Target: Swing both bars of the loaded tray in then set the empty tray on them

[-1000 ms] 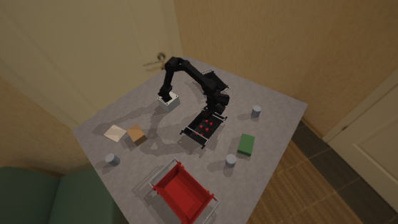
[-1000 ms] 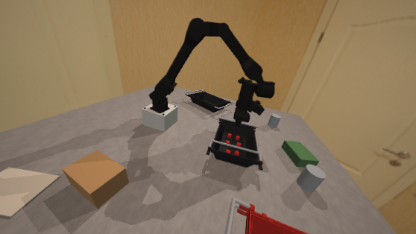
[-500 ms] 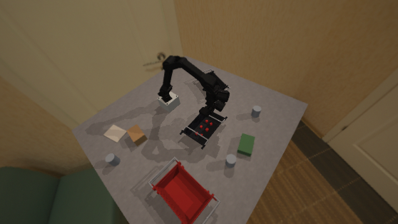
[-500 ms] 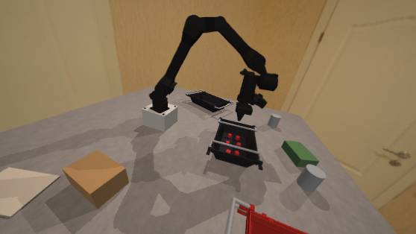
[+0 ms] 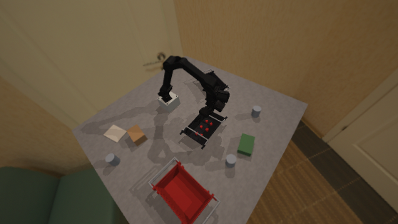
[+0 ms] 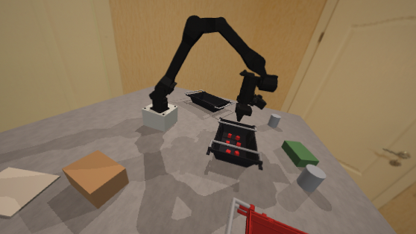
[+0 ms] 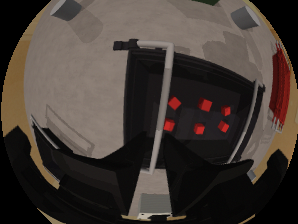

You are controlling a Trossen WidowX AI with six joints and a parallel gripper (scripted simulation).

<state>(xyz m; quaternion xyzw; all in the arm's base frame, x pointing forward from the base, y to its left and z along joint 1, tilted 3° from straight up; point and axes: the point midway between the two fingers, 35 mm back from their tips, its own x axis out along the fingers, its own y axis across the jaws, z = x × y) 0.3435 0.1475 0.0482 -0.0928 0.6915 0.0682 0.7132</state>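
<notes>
The black tray lies 28 cm behind my gripper tip, 25 cm to the left of it and 4 cm below it. Round my gripper tip: brown box 24 cm behind, 47 cm to the right, 6 cm below; green block 29 cm ahead, 2 cm to the left, 7 cm below; beige sheet 40 cm behind, 59 cm to the right, 9 cm below.
</notes>
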